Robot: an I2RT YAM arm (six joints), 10 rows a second.
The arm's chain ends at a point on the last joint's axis. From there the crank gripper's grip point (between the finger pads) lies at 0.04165 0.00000 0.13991 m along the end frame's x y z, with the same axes.
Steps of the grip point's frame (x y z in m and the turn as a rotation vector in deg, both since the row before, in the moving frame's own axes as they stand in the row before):
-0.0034, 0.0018, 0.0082, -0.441, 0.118, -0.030
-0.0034, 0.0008, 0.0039, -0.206, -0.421, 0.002
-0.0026, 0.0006, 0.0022, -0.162, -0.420, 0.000
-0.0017, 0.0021, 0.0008, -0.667, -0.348, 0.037
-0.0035, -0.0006, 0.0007, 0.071, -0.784, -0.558
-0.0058, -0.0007, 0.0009, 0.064, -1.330, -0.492
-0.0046, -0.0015, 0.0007, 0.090, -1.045, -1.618
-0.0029, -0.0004, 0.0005, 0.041, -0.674, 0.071
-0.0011, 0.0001, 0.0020, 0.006, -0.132, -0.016
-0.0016, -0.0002, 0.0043, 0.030, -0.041, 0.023
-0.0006, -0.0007, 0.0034, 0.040, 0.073, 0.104
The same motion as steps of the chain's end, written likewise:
-0.0037, 0.0007, 0.0083, -0.441, 0.118, -0.030
-0.0024, 0.0003, 0.0036, -0.206, -0.421, 0.002
-0.0016, 0.0002, 0.0019, -0.162, -0.420, 0.000
-0.0008, 0.0004, 0.0006, -0.667, -0.348, 0.037
-0.0016, 0.0000, 0.0001, 0.071, -0.784, -0.558
-0.0025, -0.0002, 0.0000, 0.064, -1.330, -0.492
-0.0020, -0.0001, 0.0000, 0.090, -1.045, -1.618
-0.0013, -0.0004, 0.0000, 0.041, -0.674, 0.071
-0.0008, 0.0001, 0.0019, 0.006, -0.132, -0.016
-0.0015, -0.0001, 0.0043, 0.030, -0.041, 0.023
-0.0008, -0.0007, 0.0035, 0.040, 0.073, 0.104

